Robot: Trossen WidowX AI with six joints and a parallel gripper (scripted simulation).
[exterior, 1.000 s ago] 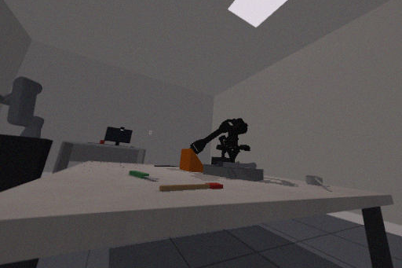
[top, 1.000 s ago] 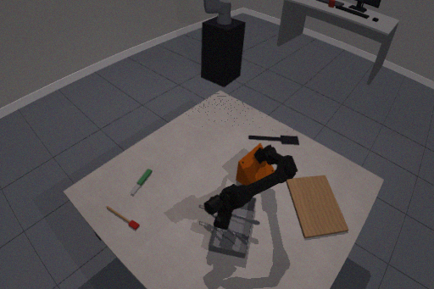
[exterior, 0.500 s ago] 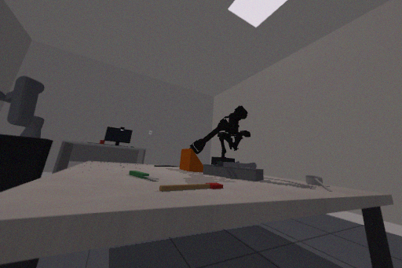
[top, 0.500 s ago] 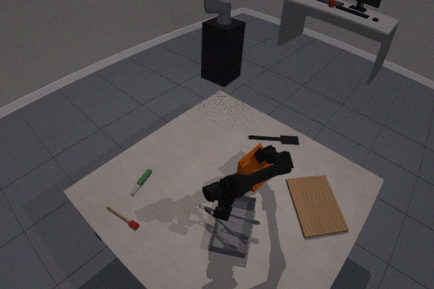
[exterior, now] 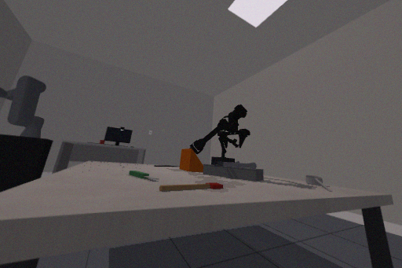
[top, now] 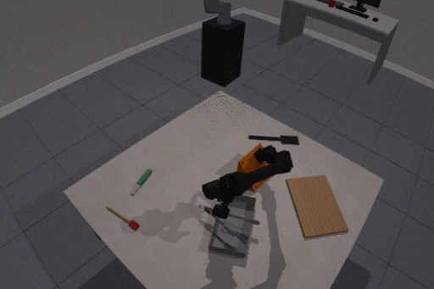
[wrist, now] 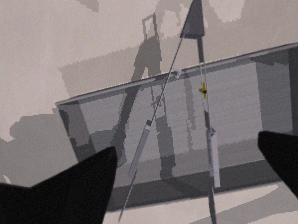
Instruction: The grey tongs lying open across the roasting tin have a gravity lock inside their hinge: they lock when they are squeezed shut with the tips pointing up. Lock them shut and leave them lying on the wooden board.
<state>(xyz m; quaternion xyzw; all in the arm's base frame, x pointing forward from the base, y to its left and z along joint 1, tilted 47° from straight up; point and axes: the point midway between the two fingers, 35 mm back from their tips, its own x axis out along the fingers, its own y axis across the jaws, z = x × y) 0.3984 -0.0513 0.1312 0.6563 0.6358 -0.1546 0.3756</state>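
The yellow lock piece is 90 mm below my gripper tip, 30 mm to the right of it and 30 mm behind it. The rest, counted from my gripper tip: red-headed wooden tool: 380 mm to the right, 270 mm ahead, 150 mm below; then wooden board: 390 mm behind, 320 mm to the left, 150 mm below; then grey roasting tin: 130 mm below, 40 mm to the left, 30 mm behind.
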